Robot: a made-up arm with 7 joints.
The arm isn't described. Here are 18 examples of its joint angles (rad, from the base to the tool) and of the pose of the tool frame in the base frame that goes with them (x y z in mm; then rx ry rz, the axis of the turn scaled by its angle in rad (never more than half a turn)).
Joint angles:
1: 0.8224 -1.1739 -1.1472 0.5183 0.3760 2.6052 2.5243
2: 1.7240 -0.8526 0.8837 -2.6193 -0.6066 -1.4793 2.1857
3: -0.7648 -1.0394 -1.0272 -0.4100 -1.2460 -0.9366 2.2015
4: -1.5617 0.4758 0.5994 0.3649 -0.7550 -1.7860 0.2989
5: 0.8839 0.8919 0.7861 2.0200 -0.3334 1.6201 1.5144
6: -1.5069 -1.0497 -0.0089 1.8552 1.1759 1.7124 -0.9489
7: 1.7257 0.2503 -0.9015 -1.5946 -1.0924 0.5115 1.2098
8: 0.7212 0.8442 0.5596 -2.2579 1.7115 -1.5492 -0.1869
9: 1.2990 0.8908 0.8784 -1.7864 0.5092 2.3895 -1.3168
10: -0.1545 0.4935 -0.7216 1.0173 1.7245 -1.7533 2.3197
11: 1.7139 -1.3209 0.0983 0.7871 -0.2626 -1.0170 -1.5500
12: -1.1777 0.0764 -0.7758 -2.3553 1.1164 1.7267 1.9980
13: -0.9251 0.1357 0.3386 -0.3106 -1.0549 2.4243 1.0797
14: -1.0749 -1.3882 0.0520 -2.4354 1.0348 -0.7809 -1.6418
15: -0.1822 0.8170 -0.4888 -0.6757 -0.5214 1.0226 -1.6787
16: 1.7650 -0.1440 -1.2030 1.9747 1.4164 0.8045 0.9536
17: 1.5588 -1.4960 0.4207 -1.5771 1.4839 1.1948 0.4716
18: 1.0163 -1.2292 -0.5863 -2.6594 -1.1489 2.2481 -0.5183
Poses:
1: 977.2 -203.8 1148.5 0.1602 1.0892 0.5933
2: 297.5 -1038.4 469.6 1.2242 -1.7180 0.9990
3: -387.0 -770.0 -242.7 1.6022 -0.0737 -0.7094
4: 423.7 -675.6 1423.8 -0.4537 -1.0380 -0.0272
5: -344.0 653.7 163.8 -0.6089 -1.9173 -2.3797
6: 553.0 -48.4 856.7 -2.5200 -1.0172 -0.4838
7: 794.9 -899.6 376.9 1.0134 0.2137 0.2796
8: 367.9 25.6 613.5 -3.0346 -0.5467 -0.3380
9: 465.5 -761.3 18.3 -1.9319 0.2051 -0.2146
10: 281.5 -776.7 825.1 -1.4099 1.4348 -2.2887
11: -442.3 -745.8 1174.3 1.8658 -1.2938 -0.5756
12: -88.7 420.6 466.3 -1.9014 -0.6126 -1.1729
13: 29.1 -1007.9 1384.8 0.4797 -1.8399 1.7964
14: -643.7 -248.4 667.5 0.8051 -2.0732 -2.0412
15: -894.8 -948.0 245.6 -1.8440 2.3540 -0.3738
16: -471.3 -1040.7 288.5 0.4091 -2.1269 -0.6362
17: 507.8 529.5 794.0 -1.8483 0.0772 0.9653
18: 802.8 -301.1 58.7 1.7078 0.0757 -0.6889
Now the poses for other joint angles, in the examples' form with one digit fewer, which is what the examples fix.
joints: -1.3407 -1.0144 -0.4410 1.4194 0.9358 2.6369 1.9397
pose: 815 -454 322 -0.696 1.699 -0.047
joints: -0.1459 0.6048 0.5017 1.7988 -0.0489 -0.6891 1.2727
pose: -737 116 1239 -1.246 -1.380 0.700
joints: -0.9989 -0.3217 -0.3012 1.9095 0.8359 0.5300 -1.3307
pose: 165 -513 1253 -2.115 -0.878 -1.835
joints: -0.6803 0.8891 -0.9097 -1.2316 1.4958 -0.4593 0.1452
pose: 200 -261 68 2.139 0.226 -0.293
